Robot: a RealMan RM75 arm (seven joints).
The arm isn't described. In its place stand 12 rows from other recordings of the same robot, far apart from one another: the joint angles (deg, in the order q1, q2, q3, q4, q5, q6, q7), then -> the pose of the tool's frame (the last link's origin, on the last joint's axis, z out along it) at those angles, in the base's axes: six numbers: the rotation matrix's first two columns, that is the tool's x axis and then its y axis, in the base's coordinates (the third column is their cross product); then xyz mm.
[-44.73 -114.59 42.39 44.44 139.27 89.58 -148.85] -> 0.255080 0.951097 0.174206 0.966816 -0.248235 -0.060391 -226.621 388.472 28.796
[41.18 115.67 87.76 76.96 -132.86 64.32 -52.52] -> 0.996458 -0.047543 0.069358 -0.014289 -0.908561 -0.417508 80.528 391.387 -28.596
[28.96 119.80 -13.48 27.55 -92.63 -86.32 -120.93] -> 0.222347 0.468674 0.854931 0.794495 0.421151 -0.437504 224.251 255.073 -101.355
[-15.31 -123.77 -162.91 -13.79 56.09 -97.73 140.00] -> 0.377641 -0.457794 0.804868 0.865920 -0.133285 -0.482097 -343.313 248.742 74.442
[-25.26 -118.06 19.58 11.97 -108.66 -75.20 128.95] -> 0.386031 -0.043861 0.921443 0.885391 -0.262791 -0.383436 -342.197 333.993 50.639
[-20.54 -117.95 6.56 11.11 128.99 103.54 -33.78] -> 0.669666 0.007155 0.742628 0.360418 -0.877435 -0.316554 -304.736 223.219 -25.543
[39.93 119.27 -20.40 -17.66 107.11 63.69 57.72] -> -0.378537 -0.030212 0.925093 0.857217 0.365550 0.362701 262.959 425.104 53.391
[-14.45 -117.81 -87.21 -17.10 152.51 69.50 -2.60] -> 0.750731 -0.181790 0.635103 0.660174 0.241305 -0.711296 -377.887 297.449 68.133
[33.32 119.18 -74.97 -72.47 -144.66 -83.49 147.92] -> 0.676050 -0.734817 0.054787 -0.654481 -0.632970 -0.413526 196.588 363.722 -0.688
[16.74 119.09 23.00 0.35 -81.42 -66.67 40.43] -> 0.224512 0.155739 -0.961946 -0.917124 0.367413 -0.154567 436.690 249.641 45.355
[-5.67 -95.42 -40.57 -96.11 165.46 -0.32 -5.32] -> 0.918916 0.106277 0.379866 0.316766 -0.772693 -0.550095 -169.291 246.758 -46.566
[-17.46 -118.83 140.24 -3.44 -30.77 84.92 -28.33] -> 0.644727 0.075545 0.760671 0.696957 -0.466819 -0.544363 -350.778 242.984 -26.464
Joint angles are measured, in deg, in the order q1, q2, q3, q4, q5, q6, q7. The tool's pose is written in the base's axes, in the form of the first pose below.
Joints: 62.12, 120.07, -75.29, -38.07, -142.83, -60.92, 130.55
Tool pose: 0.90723 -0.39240 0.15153 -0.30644 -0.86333 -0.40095 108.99 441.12 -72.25
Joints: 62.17, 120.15, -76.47, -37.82, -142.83, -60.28, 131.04
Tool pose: 0.90715 -0.38882 0.16094 -0.29857 -0.86421 -0.40497 109.37 440.43 -74.96
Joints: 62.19, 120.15, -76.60, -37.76, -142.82, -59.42, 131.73
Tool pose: 0.90636 -0.39523 0.14936 -0.30490 -0.85656 -0.41633 108.71 442.16 -74.85
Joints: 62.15, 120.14, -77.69, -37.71, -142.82, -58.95, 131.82
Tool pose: 0.90837 -0.38616 0.16043 -0.29131 -0.85963 -0.41972 109.20 441.74 -76.42
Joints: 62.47, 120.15, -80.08, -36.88, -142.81, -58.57, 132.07
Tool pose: 0.90736 -0.37153 0.19662 -0.26613 -0.86981 -0.41547 111.26 438.91 -81.56
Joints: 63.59, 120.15, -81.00, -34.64, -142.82, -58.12, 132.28
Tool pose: 0.90042 -0.37383 0.22248 -0.26133 -0.87367 -0.41037 113.57 437.75 -86.06
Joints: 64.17, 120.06, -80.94, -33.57, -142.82, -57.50, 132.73
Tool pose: 0.89696 -0.38302 0.22082 -0.26829 -0.86854 -0.41672 113.90 439.24 -86.53
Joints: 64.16, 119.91, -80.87, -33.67, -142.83, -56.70, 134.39
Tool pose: 0.89259 -0.40489 0.19838 -0.29016 -0.85260 -0.43460 113.00 442.03 -84.79
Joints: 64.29, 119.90, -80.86, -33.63, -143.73, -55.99, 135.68
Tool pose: 0.88899 -0.41533 0.19285 -0.29477 -0.84132 -0.45308 113.03 444.46 -83.59
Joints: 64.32, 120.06, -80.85, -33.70, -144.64, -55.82, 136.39
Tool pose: 0.88646 -0.41899 0.19656 -0.29337 -0.83721 -0.46154 113.44 444.79 -83.78
